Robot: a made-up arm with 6 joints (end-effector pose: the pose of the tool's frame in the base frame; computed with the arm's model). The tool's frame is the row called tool.
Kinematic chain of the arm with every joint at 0, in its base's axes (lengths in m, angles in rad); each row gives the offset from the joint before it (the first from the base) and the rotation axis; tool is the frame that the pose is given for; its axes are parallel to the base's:
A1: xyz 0 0 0.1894 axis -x
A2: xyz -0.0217 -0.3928 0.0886 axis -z
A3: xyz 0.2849 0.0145 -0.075 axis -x
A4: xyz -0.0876 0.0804 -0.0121 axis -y
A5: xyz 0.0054 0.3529 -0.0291 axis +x
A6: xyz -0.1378 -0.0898 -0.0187 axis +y
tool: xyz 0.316 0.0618 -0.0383
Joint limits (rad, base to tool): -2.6..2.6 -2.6..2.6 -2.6..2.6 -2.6..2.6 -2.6..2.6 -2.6..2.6
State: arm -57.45 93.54 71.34 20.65 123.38 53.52
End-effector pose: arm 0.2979 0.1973 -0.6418 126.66 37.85 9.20
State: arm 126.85 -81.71 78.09 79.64 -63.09 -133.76
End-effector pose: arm 0.1423 -0.3079 0.8927 -127.36 -59.63 -36.57
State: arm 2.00 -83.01 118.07 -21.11 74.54 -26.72
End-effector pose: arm 0.2539 -0.0908 -0.0457 -48.90 -26.77 84.34
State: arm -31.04 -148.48 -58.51 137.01 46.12 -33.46
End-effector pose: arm -0.1410 -0.5705 0.2249 -167.11 11.30 2.25
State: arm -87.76 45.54 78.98 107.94 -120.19 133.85
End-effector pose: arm -0.1107 0.2856 -0.6015 -31.29 30.06 -145.96
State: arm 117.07 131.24 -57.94 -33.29 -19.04 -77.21
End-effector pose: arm -0.1489 0.8025 0.5599 179.33 2.32 137.97
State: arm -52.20 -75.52 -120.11 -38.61 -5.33 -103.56
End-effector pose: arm 0.4878 -0.3598 0.1099 155.12 4.07 24.85
